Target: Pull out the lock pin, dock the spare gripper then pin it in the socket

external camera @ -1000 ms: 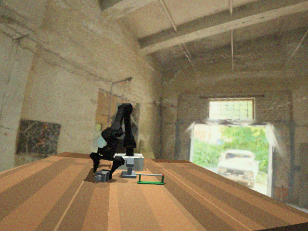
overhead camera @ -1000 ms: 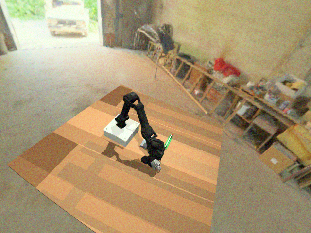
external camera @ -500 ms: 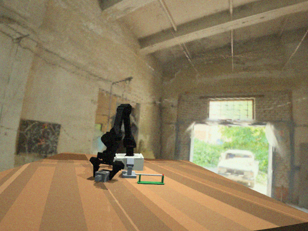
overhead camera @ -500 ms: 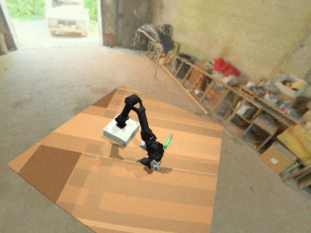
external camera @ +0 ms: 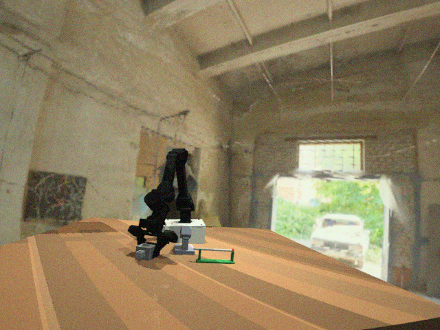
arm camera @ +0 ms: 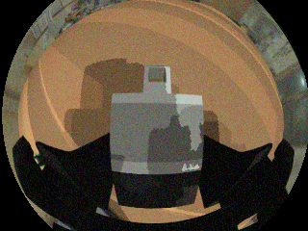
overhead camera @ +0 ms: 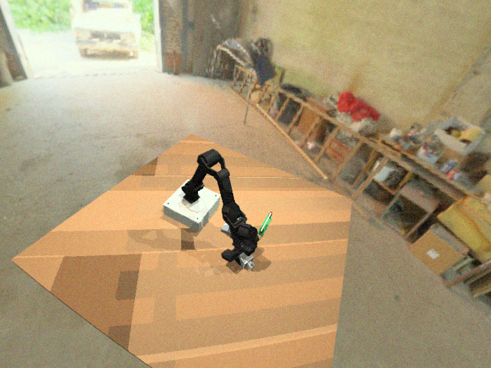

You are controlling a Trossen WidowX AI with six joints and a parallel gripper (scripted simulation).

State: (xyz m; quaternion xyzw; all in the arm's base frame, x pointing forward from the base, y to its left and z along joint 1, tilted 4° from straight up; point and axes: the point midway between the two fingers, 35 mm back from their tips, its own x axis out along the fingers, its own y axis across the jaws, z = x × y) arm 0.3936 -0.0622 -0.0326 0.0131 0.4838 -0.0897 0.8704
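My gripper tip is 140 mm past the socket, 120 mm to the right of it and 50 mm below it. From my gripper tip the other things lie so: green cradle 250 mm to the left, 40 mm behind, 20 mm above; then spare gripper 20 mm above.
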